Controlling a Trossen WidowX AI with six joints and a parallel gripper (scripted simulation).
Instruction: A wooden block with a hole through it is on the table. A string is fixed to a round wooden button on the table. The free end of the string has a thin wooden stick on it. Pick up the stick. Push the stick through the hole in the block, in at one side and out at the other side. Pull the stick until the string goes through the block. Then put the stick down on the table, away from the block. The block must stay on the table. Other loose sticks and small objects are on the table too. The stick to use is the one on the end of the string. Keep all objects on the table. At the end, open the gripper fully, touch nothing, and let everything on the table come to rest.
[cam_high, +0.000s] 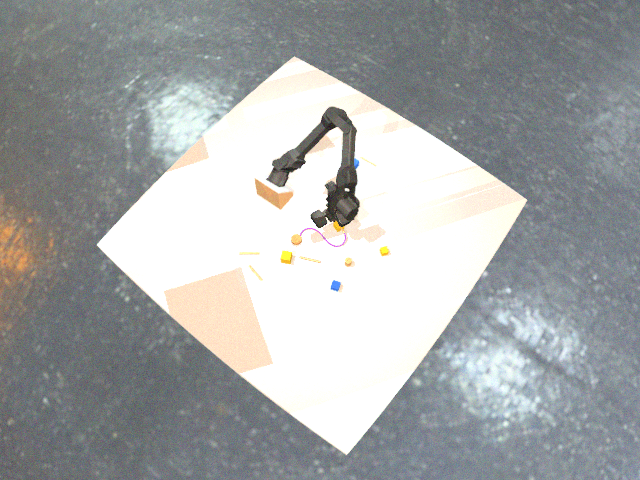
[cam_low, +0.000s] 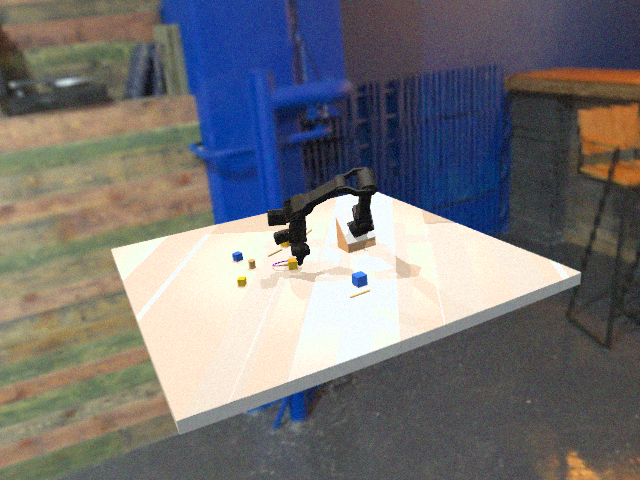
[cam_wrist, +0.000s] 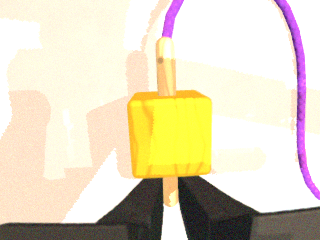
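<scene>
Now: the yellow cube 20 mm ahead of my gripper tip, 10 mm to the right of it and 10 mm above it. From my gripper tip the other things lie so: round wooden button (150 mm to the right, 80 mm behind); small wooden cylinder (130 mm ahead, 120 mm to the right).
</scene>
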